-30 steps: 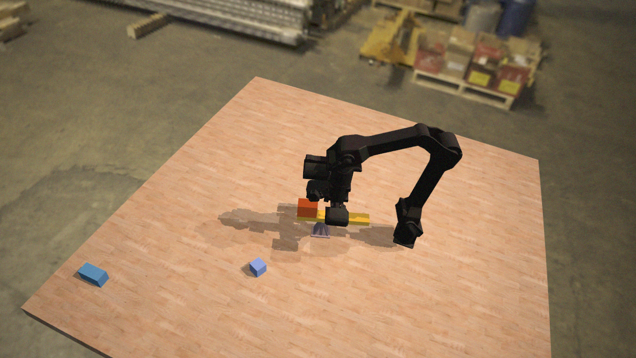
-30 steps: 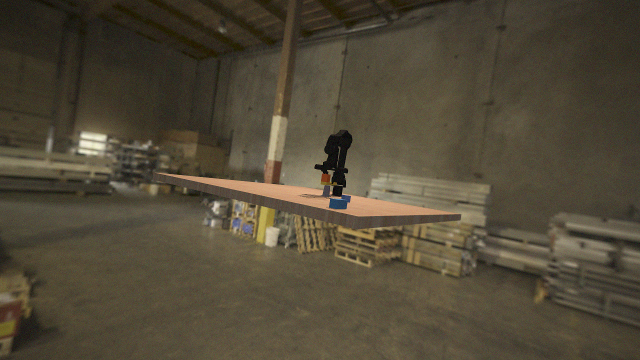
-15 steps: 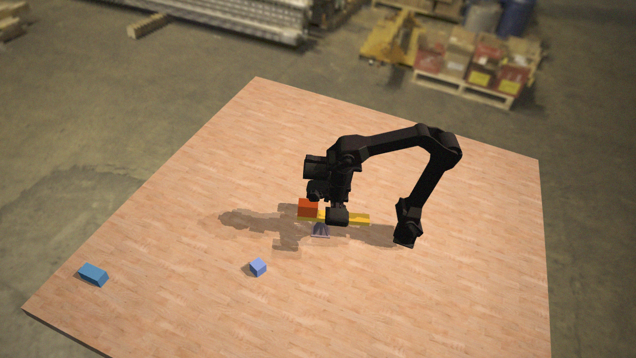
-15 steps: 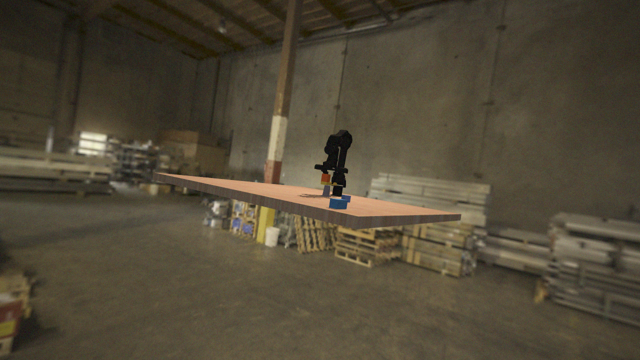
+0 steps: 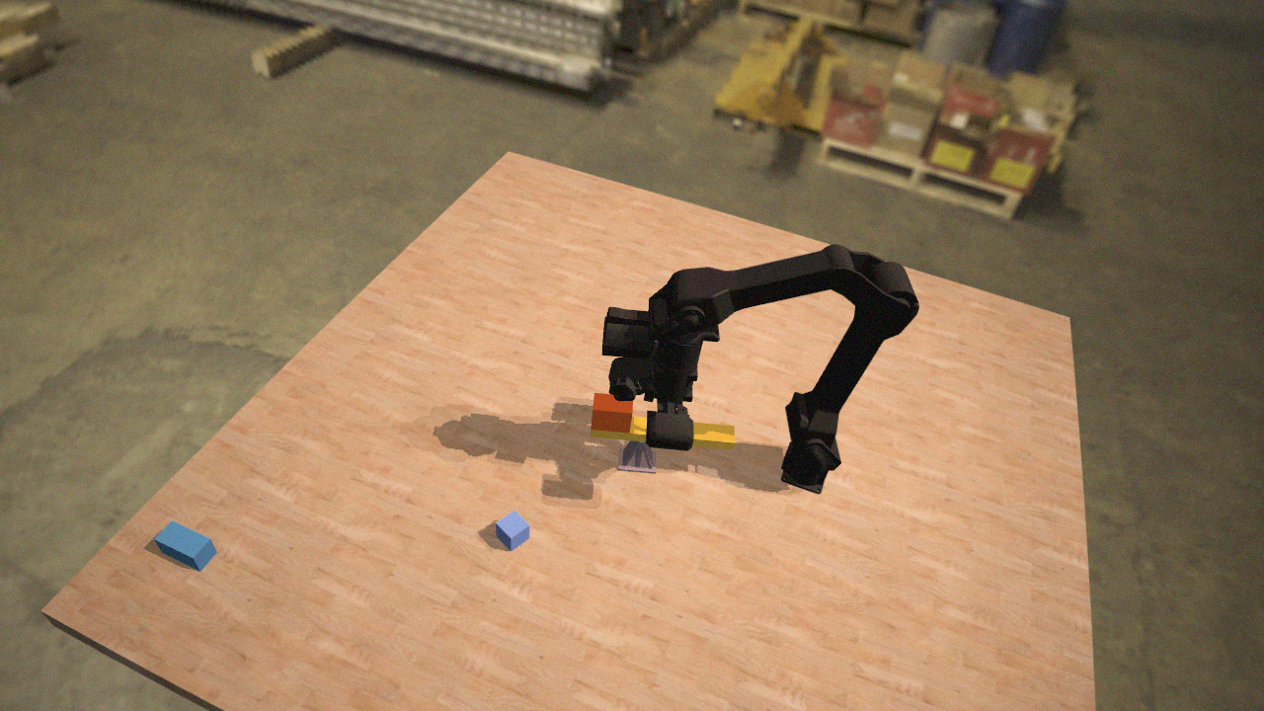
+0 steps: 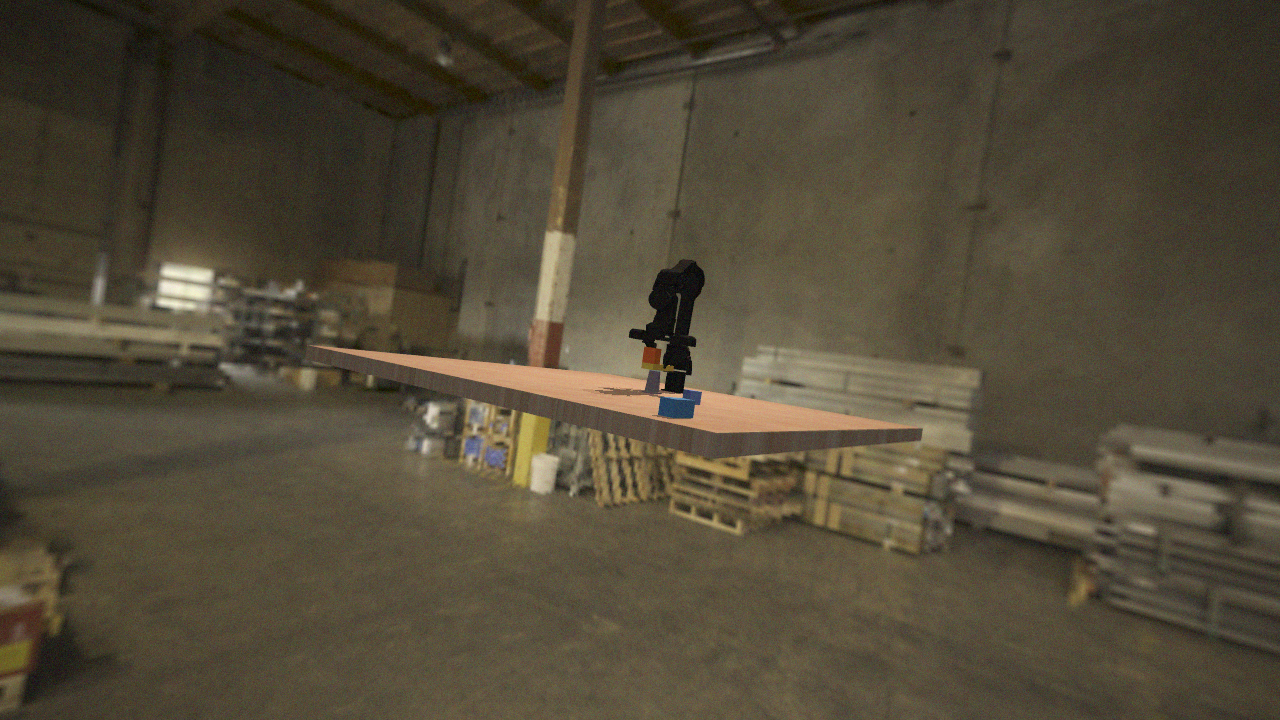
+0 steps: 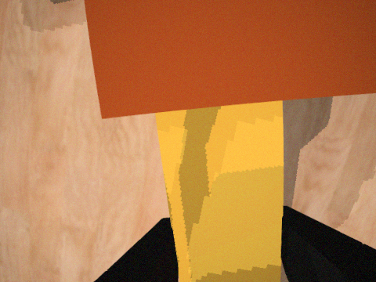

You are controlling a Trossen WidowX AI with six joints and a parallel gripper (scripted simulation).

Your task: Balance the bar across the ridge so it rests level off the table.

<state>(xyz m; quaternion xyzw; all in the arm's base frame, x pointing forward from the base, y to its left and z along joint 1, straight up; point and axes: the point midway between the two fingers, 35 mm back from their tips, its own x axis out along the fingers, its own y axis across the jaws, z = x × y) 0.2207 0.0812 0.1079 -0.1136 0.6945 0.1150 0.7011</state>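
Right now my gripper tip is 3 cm short of the grey ridge, 1 cm to the right of it and 4 cm above it. The rest, counted from my gripper tip: small light-blue cube: 14 cm ahead, 21 cm to the left, 6 cm below.
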